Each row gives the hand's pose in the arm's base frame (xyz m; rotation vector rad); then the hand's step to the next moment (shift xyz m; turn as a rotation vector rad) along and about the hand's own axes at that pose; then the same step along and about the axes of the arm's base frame.
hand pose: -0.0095 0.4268 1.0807 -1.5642 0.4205 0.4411
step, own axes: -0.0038 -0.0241 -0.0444 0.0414 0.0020 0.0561
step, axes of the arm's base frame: 0.0103 -0.0435 0.0239 0.0331 0.0561 -0.0250
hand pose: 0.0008 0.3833 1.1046 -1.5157 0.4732 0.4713
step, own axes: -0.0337 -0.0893 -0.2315 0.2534 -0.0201 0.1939
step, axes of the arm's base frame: 0.0224 -0.2318 0.0921 0.2205 0.1938 -0.1267
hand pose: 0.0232 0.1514 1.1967 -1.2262 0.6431 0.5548
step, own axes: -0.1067 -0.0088 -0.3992 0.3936 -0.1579 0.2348
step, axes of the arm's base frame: -0.1279 -0.3930 -0.0006 0.4210 0.2050 -0.1254
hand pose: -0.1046 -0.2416 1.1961 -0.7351 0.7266 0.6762
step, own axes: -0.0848 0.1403 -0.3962 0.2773 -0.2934 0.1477
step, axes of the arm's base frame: -0.2870 -0.2534 -0.1930 0.4275 0.0284 -0.0348
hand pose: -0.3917 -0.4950 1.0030 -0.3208 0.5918 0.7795
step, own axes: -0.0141 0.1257 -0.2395 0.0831 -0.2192 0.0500
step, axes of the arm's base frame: -0.1910 -0.0375 -0.1884 0.2269 -0.0774 0.0015
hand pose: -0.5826 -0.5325 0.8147 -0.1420 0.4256 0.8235
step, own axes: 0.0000 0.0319 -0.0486 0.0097 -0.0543 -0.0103
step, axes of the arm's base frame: -0.0386 0.0077 -0.0428 0.0426 -0.0330 -0.0156
